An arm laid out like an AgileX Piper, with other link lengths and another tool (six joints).
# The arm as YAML. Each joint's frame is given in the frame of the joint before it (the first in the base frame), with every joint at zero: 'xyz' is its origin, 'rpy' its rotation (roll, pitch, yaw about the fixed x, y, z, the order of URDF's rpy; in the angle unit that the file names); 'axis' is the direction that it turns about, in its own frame. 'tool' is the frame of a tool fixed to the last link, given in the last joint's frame.
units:
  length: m
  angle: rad
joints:
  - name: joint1
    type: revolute
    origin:
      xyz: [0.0, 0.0, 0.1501]
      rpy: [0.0, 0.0, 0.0]
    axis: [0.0, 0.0, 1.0]
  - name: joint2
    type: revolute
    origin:
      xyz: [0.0, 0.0, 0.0]
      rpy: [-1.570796, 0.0, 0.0]
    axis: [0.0, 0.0, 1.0]
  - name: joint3
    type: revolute
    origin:
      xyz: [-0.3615, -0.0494, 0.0]
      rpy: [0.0, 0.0, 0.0]
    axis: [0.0, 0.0, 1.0]
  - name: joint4
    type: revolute
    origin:
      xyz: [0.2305, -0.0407, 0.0]
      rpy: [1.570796, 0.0, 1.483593]
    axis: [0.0, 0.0, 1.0]
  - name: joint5
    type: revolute
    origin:
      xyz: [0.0, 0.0, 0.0]
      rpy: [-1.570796, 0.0, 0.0]
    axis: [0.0, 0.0, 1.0]
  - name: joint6
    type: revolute
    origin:
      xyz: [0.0, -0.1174, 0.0]
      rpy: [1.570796, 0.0, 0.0]
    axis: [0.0, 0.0, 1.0]
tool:
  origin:
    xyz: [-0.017, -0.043, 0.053]
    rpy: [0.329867, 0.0, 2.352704]
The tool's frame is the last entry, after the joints.
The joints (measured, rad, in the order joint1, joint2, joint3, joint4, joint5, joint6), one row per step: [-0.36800, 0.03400, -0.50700, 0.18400, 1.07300, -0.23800]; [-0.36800, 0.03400, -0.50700, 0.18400, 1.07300, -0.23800]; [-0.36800, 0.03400, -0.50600, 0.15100, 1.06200, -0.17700]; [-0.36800, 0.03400, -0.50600, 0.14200, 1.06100, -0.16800]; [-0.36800, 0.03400, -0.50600, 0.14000, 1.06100, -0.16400]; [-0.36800, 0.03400, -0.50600, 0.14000, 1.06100, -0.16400]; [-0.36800, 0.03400, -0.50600, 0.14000, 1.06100, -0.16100]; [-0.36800, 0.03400, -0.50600, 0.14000, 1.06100, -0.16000]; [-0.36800, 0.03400, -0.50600, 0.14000, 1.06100, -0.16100]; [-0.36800, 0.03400, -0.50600, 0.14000, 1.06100, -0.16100]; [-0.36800, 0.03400, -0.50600, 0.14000, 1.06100, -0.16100]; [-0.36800, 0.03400, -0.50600, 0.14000, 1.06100, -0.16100]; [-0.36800, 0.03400, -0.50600, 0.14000, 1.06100, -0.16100]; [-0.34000, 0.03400, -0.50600, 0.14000, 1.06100, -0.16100]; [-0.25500, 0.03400, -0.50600, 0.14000, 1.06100, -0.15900]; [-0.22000, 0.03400, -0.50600, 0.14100, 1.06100, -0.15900]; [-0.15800, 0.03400, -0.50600, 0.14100, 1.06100, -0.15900]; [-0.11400, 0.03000, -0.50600, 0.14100, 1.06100, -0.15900]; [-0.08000, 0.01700, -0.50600, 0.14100, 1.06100, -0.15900]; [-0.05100, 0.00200, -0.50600, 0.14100, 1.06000, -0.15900]
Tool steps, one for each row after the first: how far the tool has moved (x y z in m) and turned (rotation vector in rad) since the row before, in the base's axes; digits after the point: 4 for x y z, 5 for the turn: [0.0000, 0.0000, 0.0000, 0.00000, 0.00000, 0.00000]; [-0.0027, -0.0056, -0.0004, 0.02385, -0.01020, -0.04810]; [-0.0007, -0.0013, 0.0000, 0.00033, 0.00004, -0.00916]; [-0.0002, -0.0003, -0.0001, 0.00185, -0.00019, -0.00296]; [0.0000, 0.0000, 0.0000, 0.00000, 0.00000, 0.00000]; [-0.0001, 0.0000, -0.0001, 0.00257, -0.00060, -0.00142]; [0.0000, 0.0000, 0.0000, 0.00086, -0.00020, -0.00047]; [0.0000, 0.0000, 0.0000, -0.00086, 0.00020, 0.00047]; [0.0000, 0.0000, 0.0000, 0.00000, 0.00000, 0.00000]; [0.0000, 0.0000, 0.0000, 0.00000, 0.00000, 0.00000]; [0.0000, 0.0000, 0.0000, 0.00000, 0.00000, 0.00000]; [0.0000, 0.0000, 0.0000, 0.00000, 0.00000, 0.00000]; [0.0004, -0.0005, 0.0000, 0.00000, 0.00000, 0.02800]; [0.0014, -0.0013, -0.0001, 0.00174, -0.00028, 0.08405]; [0.0006, -0.0004, 0.0000, 0.00082, -0.00020, 0.03553]; [0.0011, -0.0008, 0.0000, 0.00000, 0.00000, 0.06200]; [0.0003, -0.0005, 0.0000, -0.00054, -0.00396, 0.04400]; [-0.0011, -0.0003, -0.0001, -0.00126, -0.01294, 0.03400]; [-0.0014, -0.0003, 0.0000, -0.00097, -0.01596, 0.02888]
